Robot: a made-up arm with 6 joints. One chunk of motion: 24 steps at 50 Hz.
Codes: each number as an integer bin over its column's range. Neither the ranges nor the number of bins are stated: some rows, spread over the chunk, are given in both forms.
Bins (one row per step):
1: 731 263 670 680 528 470
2: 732 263 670 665 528 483
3: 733 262 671 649 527 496
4: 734 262 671 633 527 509
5: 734 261 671 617 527 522
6: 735 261 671 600 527 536
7: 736 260 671 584 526 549
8: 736 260 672 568 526 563
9: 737 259 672 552 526 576
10: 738 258 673 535 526 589
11: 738 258 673 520 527 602
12: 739 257 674 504 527 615
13: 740 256 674 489 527 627
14: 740 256 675 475 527 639
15: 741 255 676 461 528 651
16: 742 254 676 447 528 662
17: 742 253 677 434 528 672
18: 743 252 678 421 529 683
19: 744 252 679 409 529 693
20: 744 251 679 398 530 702
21: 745 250 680 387 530 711
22: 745 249 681 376 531 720
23: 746 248 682 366 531 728
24: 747 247 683 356 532 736
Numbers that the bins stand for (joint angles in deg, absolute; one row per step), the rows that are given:
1: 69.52 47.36 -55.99 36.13 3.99 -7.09
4: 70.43 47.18 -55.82 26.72 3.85 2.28
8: 71.03 46.82 -55.65 13.71 3.71 15.26
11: 71.63 46.46 -55.48 4.10 3.85 24.63
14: 72.23 46.10 -55.14 -4.90 3.85 33.52
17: 72.83 45.56 -54.79 -13.11 3.99 41.44
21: 73.73 45.02 -54.28 -22.52 4.27 50.82
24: 74.33 44.48 -53.77 -28.73 4.55 56.82
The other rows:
2: 69.82 47.36 -55.99 33.13 3.99 -3.96
3: 70.12 47.18 -55.82 29.93 3.85 -0.84
5: 70.43 47.00 -55.82 23.52 3.85 5.41
6: 70.73 47.00 -55.82 20.12 3.85 8.77
7: 71.03 46.82 -55.82 16.92 3.71 11.89
9: 71.33 46.64 -55.65 10.51 3.71 18.38
10: 71.63 46.46 -55.48 7.11 3.71 21.50
12: 71.93 46.28 -55.31 0.90 3.85 27.75
13: 72.23 46.10 -55.31 -2.10 3.85 30.63
15: 72.53 45.92 -54.96 -7.71 3.99 36.40
16: 72.83 45.74 -54.96 -10.51 3.99 39.04
18: 73.13 45.38 -54.62 -15.71 4.13 44.09
19: 73.43 45.38 -54.45 -18.12 4.13 46.49
20: 73.43 45.20 -54.45 -20.32 4.27 48.65
22: 73.73 44.84 -54.11 -24.72 4.41 52.98
23: 74.03 44.66 -53.94 -26.72 4.41 54.90

